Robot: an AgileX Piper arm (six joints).
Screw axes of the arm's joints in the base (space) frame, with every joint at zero. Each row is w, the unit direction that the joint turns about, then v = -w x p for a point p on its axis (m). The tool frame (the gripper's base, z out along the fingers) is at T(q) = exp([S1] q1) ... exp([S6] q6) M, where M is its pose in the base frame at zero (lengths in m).
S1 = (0, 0, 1, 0.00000, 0.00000, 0.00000)
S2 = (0, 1, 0, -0.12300, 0.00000, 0.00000)
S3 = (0, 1, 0, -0.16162, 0.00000, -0.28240)
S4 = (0.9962, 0, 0.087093, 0.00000, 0.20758, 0.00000)
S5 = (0, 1, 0, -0.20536, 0.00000, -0.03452)
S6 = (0.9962, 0, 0.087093, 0.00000, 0.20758, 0.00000)
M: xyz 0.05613 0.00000 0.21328 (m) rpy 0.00 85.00 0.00 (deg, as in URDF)
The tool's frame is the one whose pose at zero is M.
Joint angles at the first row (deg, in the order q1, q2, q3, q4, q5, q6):
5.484 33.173 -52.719 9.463 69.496 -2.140
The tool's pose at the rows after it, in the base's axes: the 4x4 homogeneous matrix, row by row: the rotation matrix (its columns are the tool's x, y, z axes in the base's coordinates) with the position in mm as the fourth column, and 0 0 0 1 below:
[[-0.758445, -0.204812, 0.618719, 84.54], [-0.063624, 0.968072, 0.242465, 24.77], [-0.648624, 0.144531, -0.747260, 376.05], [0, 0, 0, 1]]
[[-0.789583, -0.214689, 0.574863, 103.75], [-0.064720, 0.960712, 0.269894, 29.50], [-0.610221, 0.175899, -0.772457, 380.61], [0, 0, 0, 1]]
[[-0.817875, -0.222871, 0.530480, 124.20], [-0.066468, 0.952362, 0.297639, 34.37], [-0.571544, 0.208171, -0.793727, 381.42], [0, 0, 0, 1]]
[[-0.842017, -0.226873, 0.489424, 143.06], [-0.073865, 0.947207, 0.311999, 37.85], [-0.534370, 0.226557, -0.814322, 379.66], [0, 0, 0, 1]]
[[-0.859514, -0.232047, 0.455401, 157.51], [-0.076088, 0.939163, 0.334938, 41.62], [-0.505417, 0.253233, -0.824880, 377.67], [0, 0, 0, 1]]
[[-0.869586, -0.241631, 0.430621, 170.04], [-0.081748, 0.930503, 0.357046, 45.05], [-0.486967, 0.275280, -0.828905, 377.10], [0, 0, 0, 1]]
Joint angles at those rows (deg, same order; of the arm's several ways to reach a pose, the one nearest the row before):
5.477 38.772 -55.720 11.068 71.735 -2.981
5.487 43.766 -58.332 12.965 72.253 -3.365
5.482 48.654 -60.362 14.944 72.254 -3.944
5.485 53.022 -62.012 16.079 72.253 -4.609
5.484 56.376 -63.275 17.720 72.253 -5.181
5.483 59.262 -64.707 19.267 72.253 -5.979

